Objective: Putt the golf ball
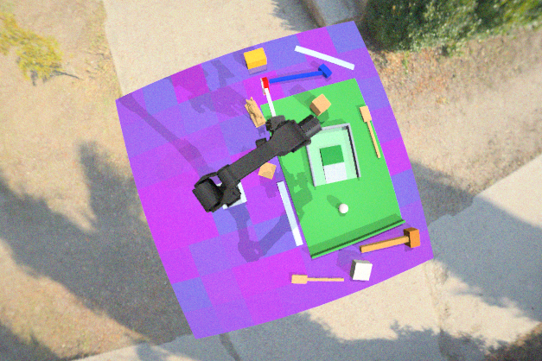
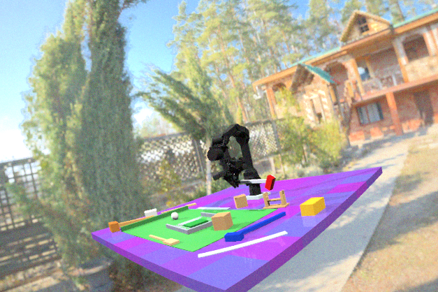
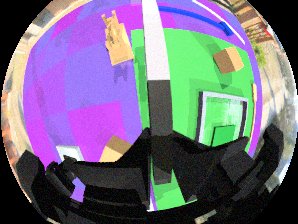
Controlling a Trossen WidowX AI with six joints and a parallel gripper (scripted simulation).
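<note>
My gripper tip is now 10 mm past the red putter, 120 mm to the right of it and 20 mm below it. From my gripper tip the other things lie so: white golf ball (220 mm ahead, 330 mm to the right, 100 mm below); blue putter (180 mm ahead, 310 mm to the left, 110 mm below); wooden frame (70 mm behind, 170 mm to the left, 90 mm below).
</note>
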